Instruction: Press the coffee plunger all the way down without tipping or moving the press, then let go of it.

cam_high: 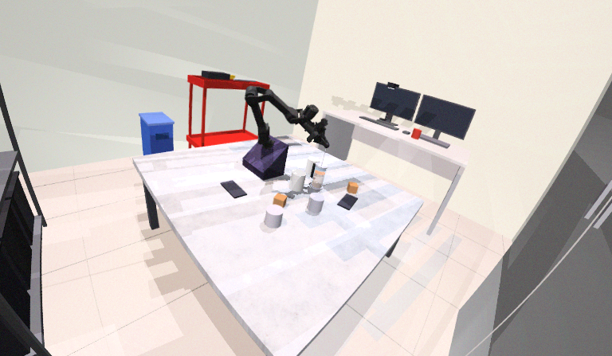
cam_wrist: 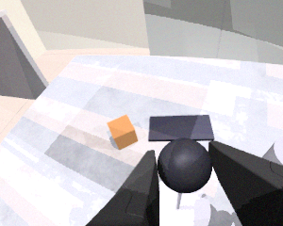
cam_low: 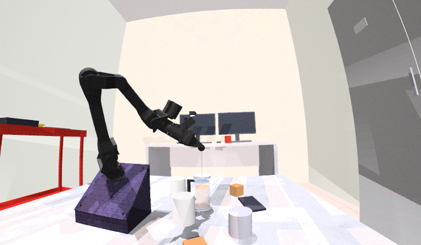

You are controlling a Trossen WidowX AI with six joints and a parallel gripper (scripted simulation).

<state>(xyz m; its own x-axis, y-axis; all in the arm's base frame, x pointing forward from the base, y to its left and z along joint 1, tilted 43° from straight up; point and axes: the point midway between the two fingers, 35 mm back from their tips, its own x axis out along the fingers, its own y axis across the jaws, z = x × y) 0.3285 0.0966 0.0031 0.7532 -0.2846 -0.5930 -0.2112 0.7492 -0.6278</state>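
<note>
Now: the glass coffee press 130 mm below my gripper tip, 20 mm behind it and 10 mm to the left of it.
</note>
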